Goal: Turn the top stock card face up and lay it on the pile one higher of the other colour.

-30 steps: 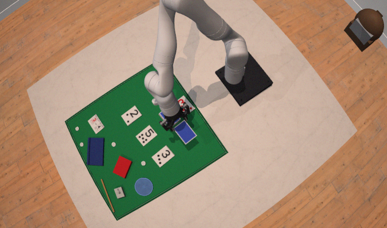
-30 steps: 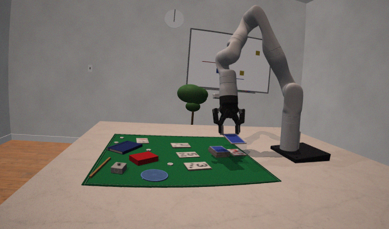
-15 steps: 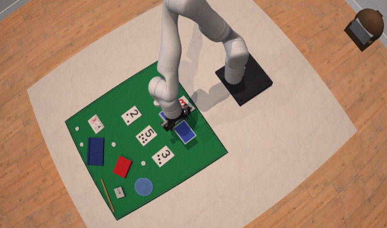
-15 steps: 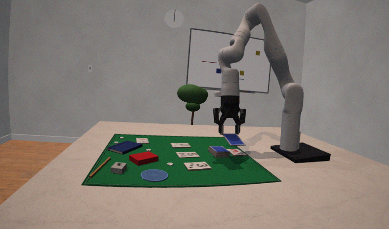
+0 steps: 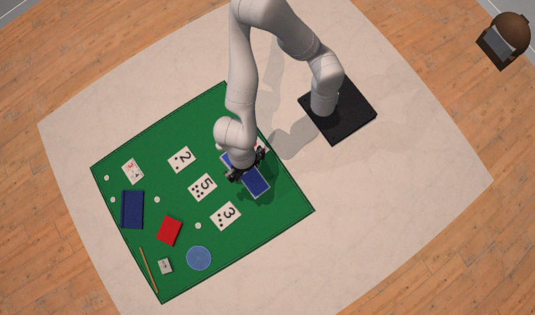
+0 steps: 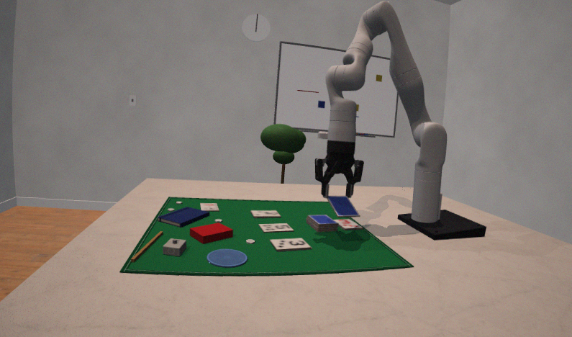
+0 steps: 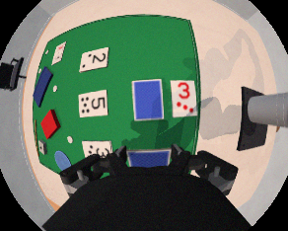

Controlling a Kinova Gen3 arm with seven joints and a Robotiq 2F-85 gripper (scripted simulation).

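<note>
My hand is 4 cm to the right of the card and 3 cm above it. Round my hand: green mat (18 cm ahead, 10 cm to the right, 14 cm below); red box (33 cm ahead, 3 cm to the right, 12 cm below); grey box (42 cm ahead, 6 cm to the left, 11 cm below).
</note>
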